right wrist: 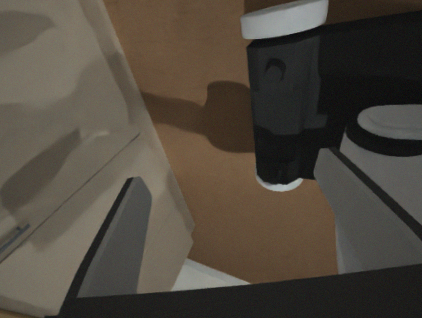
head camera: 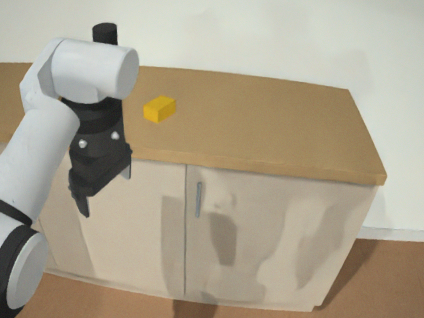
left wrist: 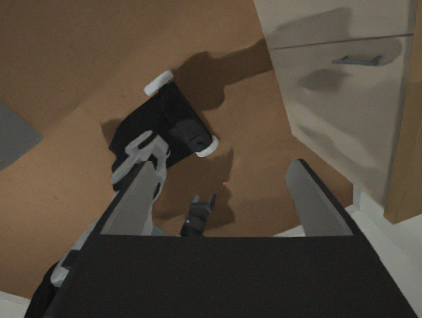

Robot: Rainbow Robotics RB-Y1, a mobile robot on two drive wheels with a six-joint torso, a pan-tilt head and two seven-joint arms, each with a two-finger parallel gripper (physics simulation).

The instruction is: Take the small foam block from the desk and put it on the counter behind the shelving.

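Places are measured from the robot's base along level axes (x ahead, y left, z up), in metres.
Pixels of known places: left gripper, between the fingertips: [head camera: 105, 194] [left wrist: 220, 169]; right gripper, between the fingertips: [right wrist: 228, 174] [left wrist: 205, 194]; robot's base, origin of its link: [left wrist: 185, 113].
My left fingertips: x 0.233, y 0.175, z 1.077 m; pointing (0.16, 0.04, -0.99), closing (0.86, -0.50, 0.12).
Note:
Ahead of a thing's pixels: the offset from my left fingertips to its top centre. "spot": to the spot under its first point. Level surfaces: height alone.
The small foam block @(dx +0.574, dy -0.002, dz -0.121 m) [head camera: 159, 110] is yellow and lies on the wooden top of the desk [head camera: 270, 120] [left wrist: 406, 150], left of the middle in the head view. My left gripper [head camera: 108, 196] [left wrist: 220, 169] is open and empty. In the head view it shows in front of the cabinet doors, to the left of the block and lower in the picture, apart from it. My right gripper [right wrist: 228, 174] [left wrist: 205, 194] is open and empty, beside the cabinet front. The block does not show in the wrist views. The counter behind the shelving and the shelving cannot be made out.
Pale cabinet doors [head camera: 280, 225] [left wrist: 345, 100] [right wrist: 45, 80] with a grey handle @(spot: dx +0.362, dy -0.149, dz -0.329 m) [head camera: 198, 200] [left wrist: 357, 61] are under the desk top. A white wall [head camera: 300, 40] stands behind. My black wheeled base [left wrist: 145, 122] [right wrist: 295, 110] stands on the brown floor @(dz -1.076 m) [left wrist: 60, 200], near the cabinet. A grey patch @(spot: dx -1.239, dy +0.370, dz -0.906 m) [left wrist: 15, 140] is at the left.

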